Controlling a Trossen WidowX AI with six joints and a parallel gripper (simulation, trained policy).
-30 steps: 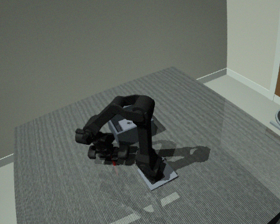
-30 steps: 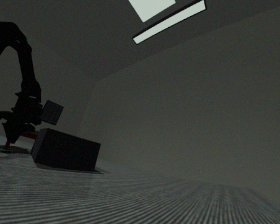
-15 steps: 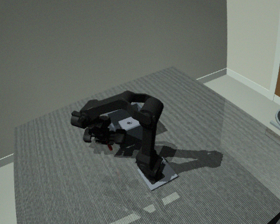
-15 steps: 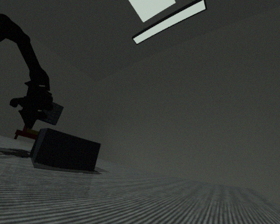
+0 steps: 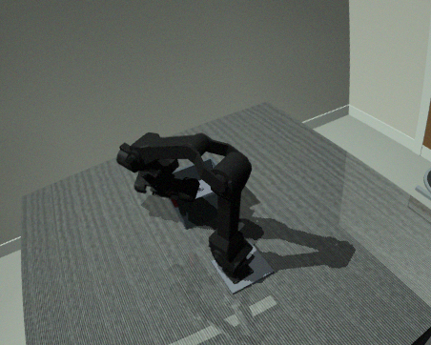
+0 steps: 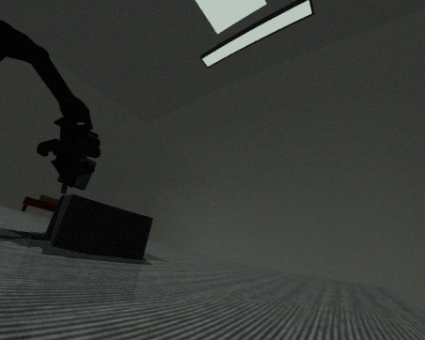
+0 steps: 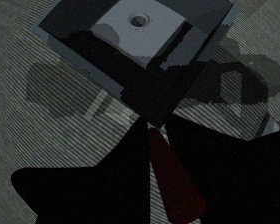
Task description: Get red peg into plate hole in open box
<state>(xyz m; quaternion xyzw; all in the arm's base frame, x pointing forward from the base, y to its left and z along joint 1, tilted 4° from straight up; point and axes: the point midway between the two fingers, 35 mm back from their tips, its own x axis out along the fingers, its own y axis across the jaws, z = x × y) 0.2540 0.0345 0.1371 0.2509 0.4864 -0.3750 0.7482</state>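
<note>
My gripper tip is 2 cm to the right of the red peg, 2 cm below it and 1 cm past it. From my gripper tip the other things lie so: plate 10 cm to the right, 8 cm below, 7 cm ahead; dark box 10 cm to the right, 10 cm below, 7 cm ahead.
</note>
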